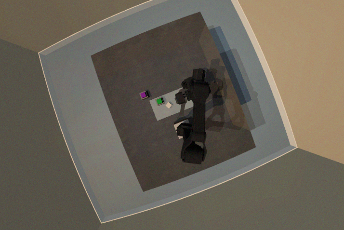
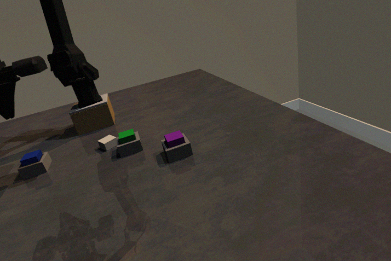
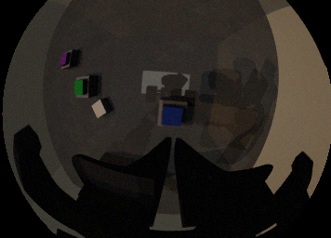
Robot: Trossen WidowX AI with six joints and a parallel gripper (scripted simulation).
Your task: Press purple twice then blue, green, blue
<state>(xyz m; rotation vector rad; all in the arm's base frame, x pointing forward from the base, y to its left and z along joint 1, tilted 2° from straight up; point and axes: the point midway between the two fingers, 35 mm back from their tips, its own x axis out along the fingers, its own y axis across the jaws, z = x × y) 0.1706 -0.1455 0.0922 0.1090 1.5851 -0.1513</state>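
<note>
The blue button lies 90 mm below my gripper tip. The rest, counted from my gripper tip: purple button: 160 mm ahead, 270 mm to the left, 90 mm below; then small white block: 10 mm ahead, 150 mm to the left, 120 mm below; then green button: 70 mm ahead, 190 mm to the left, 90 mm below.
</note>
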